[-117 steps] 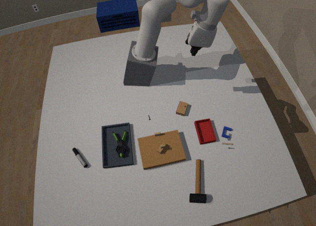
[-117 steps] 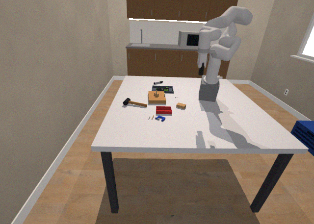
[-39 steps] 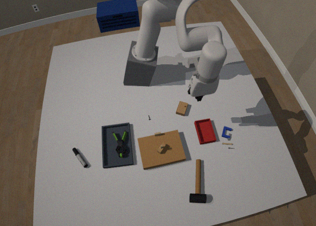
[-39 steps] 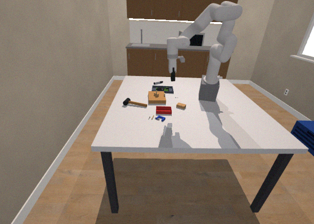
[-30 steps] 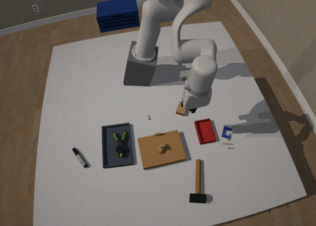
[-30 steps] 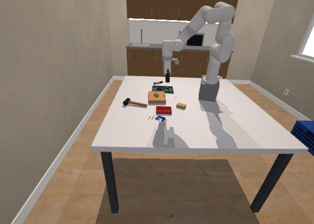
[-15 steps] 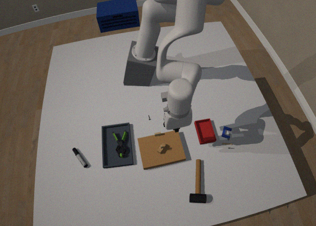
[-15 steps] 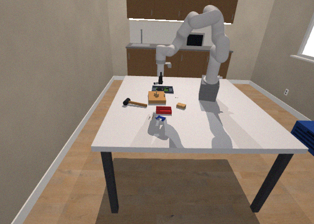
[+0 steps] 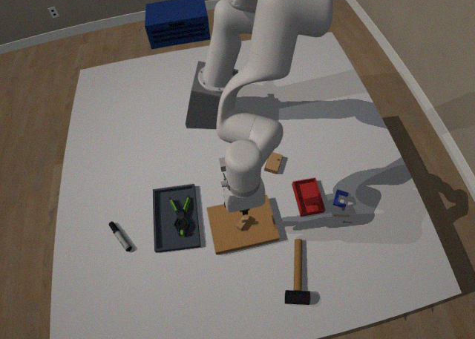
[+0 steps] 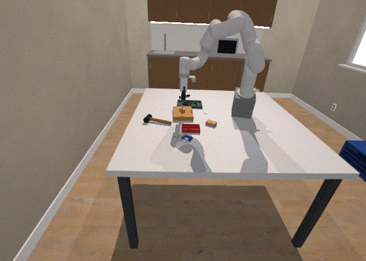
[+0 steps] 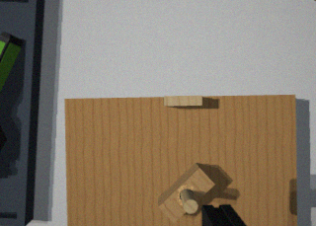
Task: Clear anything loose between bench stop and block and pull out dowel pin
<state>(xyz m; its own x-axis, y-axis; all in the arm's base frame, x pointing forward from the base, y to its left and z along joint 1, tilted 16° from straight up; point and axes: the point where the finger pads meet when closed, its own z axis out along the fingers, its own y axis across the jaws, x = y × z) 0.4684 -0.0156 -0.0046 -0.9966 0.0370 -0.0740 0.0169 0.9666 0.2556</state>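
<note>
Right now the dowel pin is 10 mm to the right of my hand and 90 mm below it. Also, from my hand: red box (40 mm behind, 230 mm to the left, 140 mm below); then grey tray (80 mm behind, 210 mm to the right, 140 mm below); then small wooden block (10 mm to the right, 110 mm below).
</note>
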